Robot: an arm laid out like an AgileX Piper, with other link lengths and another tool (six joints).
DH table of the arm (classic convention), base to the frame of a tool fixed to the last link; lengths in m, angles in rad. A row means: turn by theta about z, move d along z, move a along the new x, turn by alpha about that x. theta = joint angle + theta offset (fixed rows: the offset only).
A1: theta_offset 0  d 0.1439  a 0  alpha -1.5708
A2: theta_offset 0.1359  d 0  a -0.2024  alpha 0
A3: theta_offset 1.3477  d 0  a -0.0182  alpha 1.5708
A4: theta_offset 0  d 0.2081  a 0  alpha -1.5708
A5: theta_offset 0  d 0  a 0  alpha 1.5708
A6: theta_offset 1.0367  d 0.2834  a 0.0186  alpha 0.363
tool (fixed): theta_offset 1.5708  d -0.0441  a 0  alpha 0
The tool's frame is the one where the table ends.
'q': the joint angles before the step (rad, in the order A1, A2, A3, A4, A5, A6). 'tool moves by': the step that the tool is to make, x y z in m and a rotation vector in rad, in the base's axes. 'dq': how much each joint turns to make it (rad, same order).
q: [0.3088, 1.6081, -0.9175, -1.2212, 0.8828, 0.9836]
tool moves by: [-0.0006, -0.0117, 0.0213, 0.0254, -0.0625, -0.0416]
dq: [-0.0356, -0.0713, 0.0001, 0.0113, 0.0030, -0.0042]
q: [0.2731, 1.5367, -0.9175, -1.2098, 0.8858, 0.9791]
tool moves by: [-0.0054, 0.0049, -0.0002, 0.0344, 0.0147, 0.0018]
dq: [0.0019, -0.0297, 0.0002, 0.0640, -0.0037, -0.0501]
